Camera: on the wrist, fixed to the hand. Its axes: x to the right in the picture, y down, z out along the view.
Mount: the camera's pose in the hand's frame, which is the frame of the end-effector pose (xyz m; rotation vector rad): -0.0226 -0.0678 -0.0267 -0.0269 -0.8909 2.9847
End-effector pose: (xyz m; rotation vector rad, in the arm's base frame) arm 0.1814 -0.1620 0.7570 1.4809 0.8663 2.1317
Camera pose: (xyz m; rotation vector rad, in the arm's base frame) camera 0.1631 -0.1340 0.6884 -1.1899 1.2979 -0.1235
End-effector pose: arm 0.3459 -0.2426 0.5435 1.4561 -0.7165 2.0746
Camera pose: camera 0.3795 -0.1771 0.5234 0.0629 1.2764 -0.2049
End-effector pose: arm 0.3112 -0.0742 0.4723 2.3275 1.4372 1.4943
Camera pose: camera 0.2433 -0.0624 0.4396 -1.5466 1.8835 0.5028
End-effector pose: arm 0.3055 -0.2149 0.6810 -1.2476 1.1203 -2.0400
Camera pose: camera 0.2925 -0.1511 0.7207 0.3634 0.8042 0.7668
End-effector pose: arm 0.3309 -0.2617 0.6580 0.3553 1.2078 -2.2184
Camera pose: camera 0.3067 -0.2028 0.7000 0.3998 -0.4047 0.4783
